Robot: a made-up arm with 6 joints. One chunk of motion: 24 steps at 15 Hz.
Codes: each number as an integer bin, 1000 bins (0 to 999) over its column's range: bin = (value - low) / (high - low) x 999, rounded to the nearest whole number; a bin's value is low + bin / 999 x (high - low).
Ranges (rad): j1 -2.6..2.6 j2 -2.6..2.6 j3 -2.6..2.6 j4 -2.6..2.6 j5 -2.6..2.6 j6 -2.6..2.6
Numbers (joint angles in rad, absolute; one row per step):
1: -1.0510 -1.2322 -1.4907 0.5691 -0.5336 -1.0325
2: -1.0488 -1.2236 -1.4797 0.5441 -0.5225 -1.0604
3: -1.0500 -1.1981 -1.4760 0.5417 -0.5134 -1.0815
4: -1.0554 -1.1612 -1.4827 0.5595 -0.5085 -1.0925
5: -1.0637 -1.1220 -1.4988 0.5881 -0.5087 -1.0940
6: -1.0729 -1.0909 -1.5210 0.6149 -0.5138 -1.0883
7: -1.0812 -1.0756 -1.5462 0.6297 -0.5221 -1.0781
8: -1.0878 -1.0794 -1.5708 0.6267 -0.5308 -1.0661
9: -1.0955 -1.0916 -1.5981 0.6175 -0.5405 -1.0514
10: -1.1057 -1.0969 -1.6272 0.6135 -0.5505 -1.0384
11: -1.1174 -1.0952 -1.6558 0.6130 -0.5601 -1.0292
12: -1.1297 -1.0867 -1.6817 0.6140 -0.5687 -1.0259
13: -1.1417 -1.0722 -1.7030 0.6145 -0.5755 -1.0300
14: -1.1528 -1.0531 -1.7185 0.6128 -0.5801 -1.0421
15: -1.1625 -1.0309 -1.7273 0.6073 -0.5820 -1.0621
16: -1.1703 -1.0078 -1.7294 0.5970 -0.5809 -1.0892
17: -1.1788 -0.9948 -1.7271 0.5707 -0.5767 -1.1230
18: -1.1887 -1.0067 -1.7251 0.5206 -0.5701 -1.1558
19: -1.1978 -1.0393 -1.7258 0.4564 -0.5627 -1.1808
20: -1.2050 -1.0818 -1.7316 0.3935 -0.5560 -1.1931
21: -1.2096 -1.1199 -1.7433 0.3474 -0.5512 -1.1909
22: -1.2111 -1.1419 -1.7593 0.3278 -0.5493 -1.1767
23: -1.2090 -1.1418 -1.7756 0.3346 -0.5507 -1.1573
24: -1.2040 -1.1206 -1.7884 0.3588 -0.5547 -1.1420
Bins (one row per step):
1: 298 263 213 609 397 301
2: 298 264 215 604 399 296
3: 298 269 216 604 401 292
4: 297 276 215 607 402 290
5: 295 284 212 612 402 289
6: 293 290 207 618 401 290
7: 292 293 202 620 399 292
8: 291 292 198 620 398 295
9: 289 290 192 618 396 298
10: 287 289 187 617 394 300
11: 285 289 181 617 392 302
12: 282 291 176 617 390 302
13: 280 294 172 618 389 302
14: 278 297 169 617 388 299
15: 276 301 168 616 388 295
16: 275 306 167 614 388 290
17: 273 308 168 609 389 284
18: 271 306 168 600 390 277
19: 269 300 168 587 391 273
20: 268 292 167 575 393 270
21: 267 284 165 566 394 271
22: 267 280 162 562 394 273
23: 267 280 158 564 394 277
24: 268 284 156 568 393 280

